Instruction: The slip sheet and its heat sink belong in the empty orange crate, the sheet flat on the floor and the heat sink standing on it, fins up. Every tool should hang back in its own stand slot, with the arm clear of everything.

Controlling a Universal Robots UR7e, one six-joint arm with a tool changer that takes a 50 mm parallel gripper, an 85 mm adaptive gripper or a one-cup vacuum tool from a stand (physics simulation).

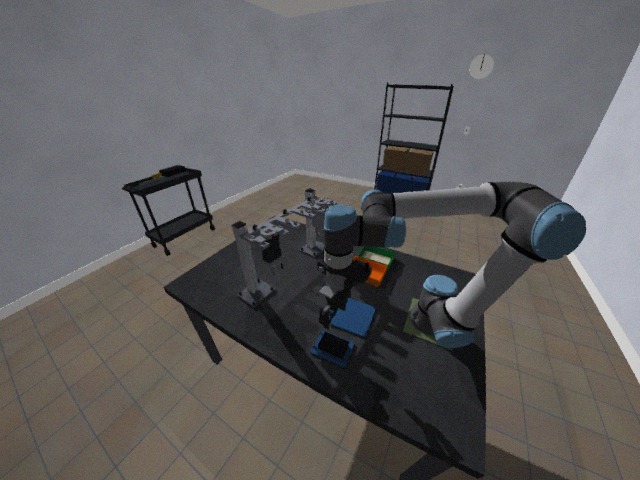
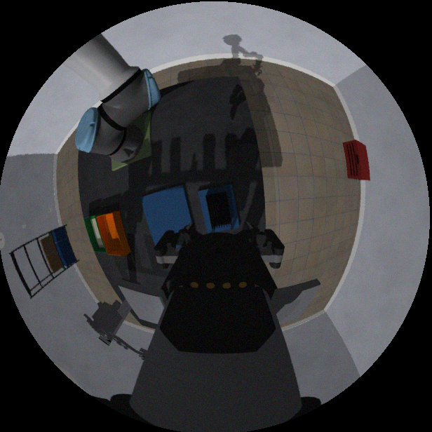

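Pixels of known places: arm's base, origin of its link: (image 1: 427, 319).
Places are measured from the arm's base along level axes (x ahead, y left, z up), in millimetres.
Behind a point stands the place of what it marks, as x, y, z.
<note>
A black finned heat sink (image 1: 333, 344) @[252, 352, 28] (image 2: 217, 206) sits on a smaller blue rimmed piece (image 1: 321, 355) @[271, 400, -2] (image 2: 233, 205) near the table's front edge, fins apparently up. A larger flat blue square (image 1: 355, 317) @[259, 175, -2] (image 2: 167, 211) lies beside it; I cannot tell which blue piece, if either, is the slip sheet. The orange crate (image 1: 375, 275) @[313, -130, -9] (image 2: 115, 235) stands farther back; no heat sink shows in its visible part. My gripper (image 1: 333, 305) (image 2: 219, 250), the adaptive one, is open and empty above the table, close to the blue pieces, its two fingers wide apart.
A green crate (image 1: 388, 254) @[328, -331, 4] (image 2: 91, 232) with pale contents adjoins the orange crate. The tool stand has two grey posts (image 1: 248, 263) @[712, 344, 181] (image 1: 310, 229) @[732, -103, 136]; a dark tool (image 1: 271, 250) @[597, 299, 275] hangs by the nearer one. The arm's base stands on a green mat (image 1: 409, 326) @[53, 78, -6] (image 2: 145, 142).
</note>
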